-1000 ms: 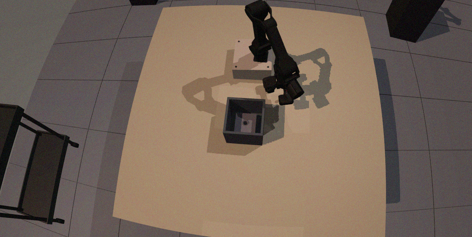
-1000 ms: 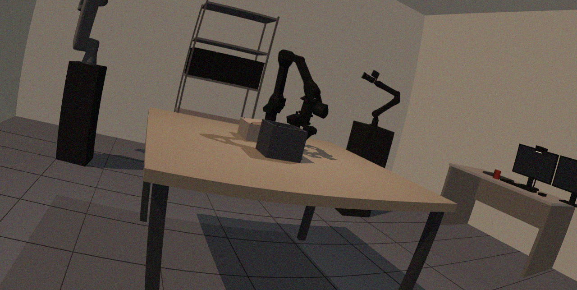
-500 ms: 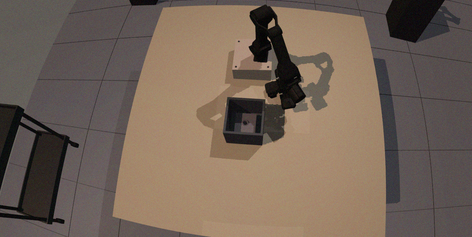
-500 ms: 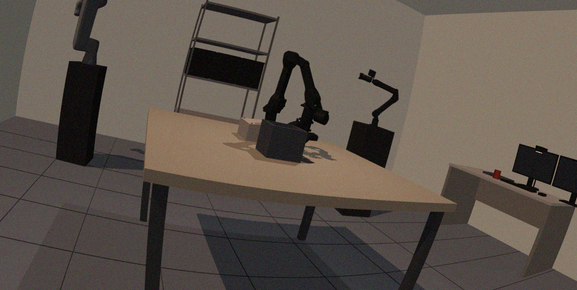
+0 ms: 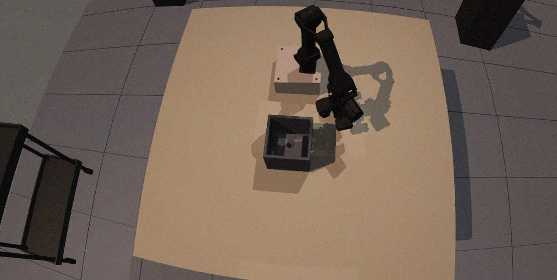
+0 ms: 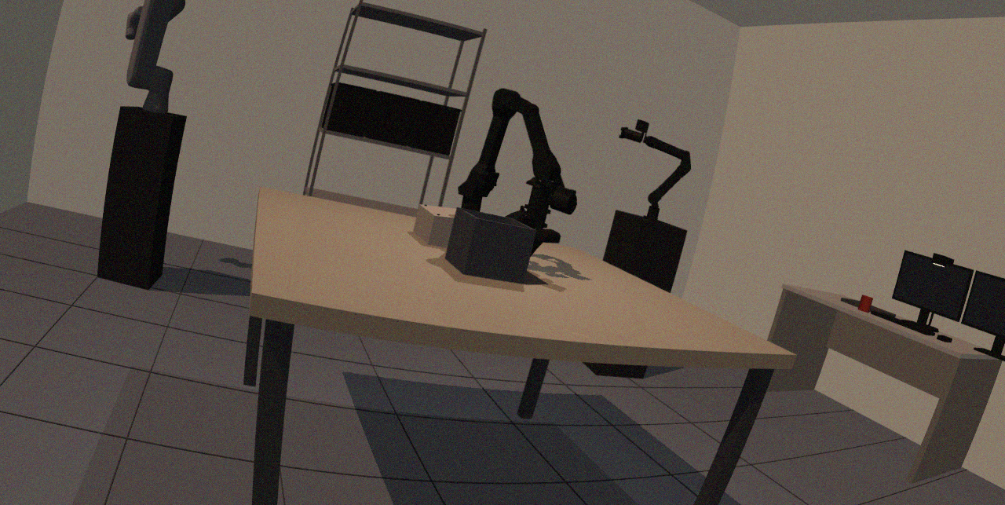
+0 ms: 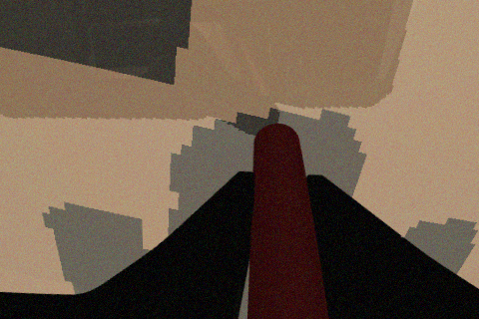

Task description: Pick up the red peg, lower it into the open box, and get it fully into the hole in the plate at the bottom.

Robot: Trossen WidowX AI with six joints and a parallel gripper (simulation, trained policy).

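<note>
Right now my gripper tip is 17 cm short of the pale plate, 17 cm to the left of it and 1 cm below it. The rest, counted from my gripper tip: red peg: 2 cm above.
</note>
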